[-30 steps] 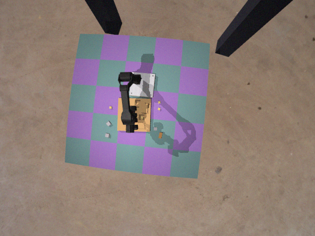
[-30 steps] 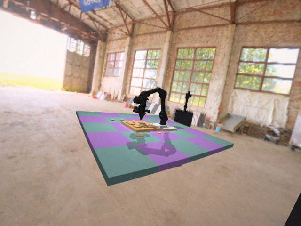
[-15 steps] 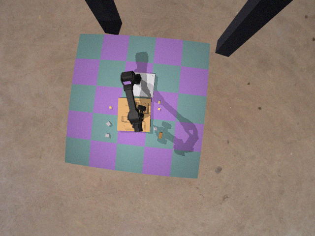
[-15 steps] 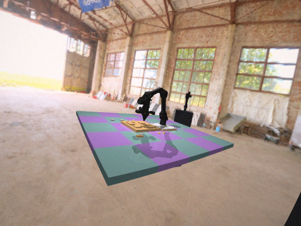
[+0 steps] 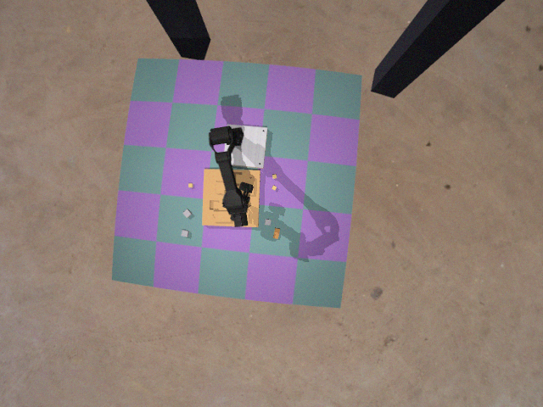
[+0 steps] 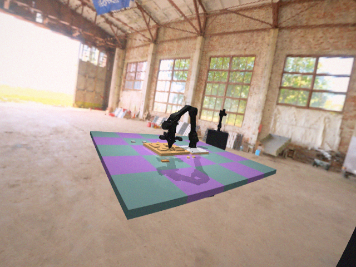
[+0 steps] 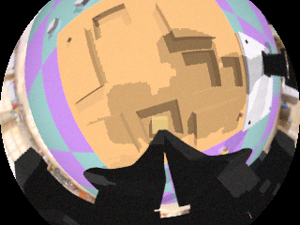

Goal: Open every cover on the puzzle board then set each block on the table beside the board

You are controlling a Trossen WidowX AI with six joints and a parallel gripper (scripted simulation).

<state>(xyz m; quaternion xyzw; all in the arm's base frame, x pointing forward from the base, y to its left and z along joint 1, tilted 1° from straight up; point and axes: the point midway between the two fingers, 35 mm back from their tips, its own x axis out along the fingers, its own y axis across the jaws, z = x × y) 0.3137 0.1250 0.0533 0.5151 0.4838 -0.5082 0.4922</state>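
My gripper tip is now 60 mm to the left of the orange puzzle board and 20 mm above it. Also, from my gripper tip: orange block: 120 mm ahead, 200 mm to the left, 30 mm below.
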